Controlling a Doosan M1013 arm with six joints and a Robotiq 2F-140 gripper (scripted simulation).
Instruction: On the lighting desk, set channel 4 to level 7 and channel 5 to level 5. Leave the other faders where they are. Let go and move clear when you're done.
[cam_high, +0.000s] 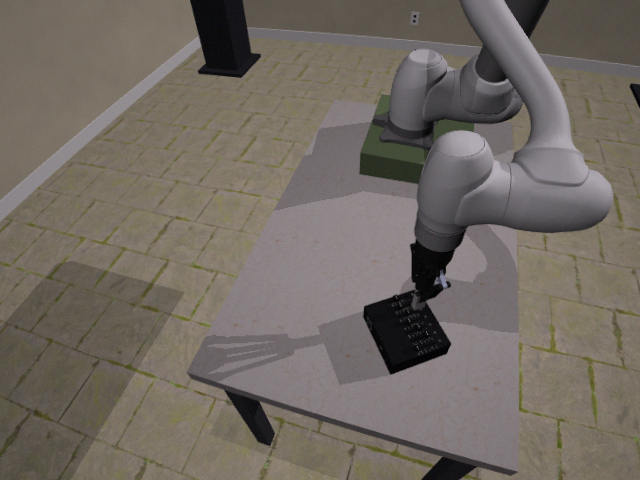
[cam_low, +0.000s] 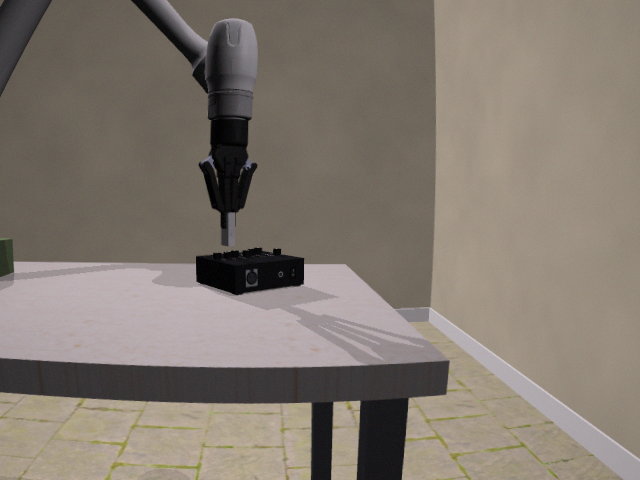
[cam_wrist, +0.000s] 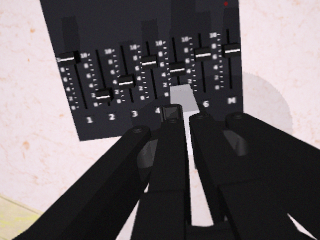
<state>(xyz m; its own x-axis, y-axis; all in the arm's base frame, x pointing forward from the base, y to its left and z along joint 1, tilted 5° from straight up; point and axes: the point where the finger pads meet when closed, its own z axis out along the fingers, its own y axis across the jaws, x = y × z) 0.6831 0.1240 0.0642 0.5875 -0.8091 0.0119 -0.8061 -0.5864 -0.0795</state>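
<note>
My hand is 1 cm short of the channel 5 fader cap, 2 cm to the left of it and 4 cm above it. The rest, counted from my hand: channel 6 fader cap: 4 cm to the right, 4 cm below; channel 4 fader cap: 4 cm ahead, 1 cm to the right, 4 cm below; channel 3 fader cap: 5 cm ahead, 1 cm to the left, 4 cm below.
</note>
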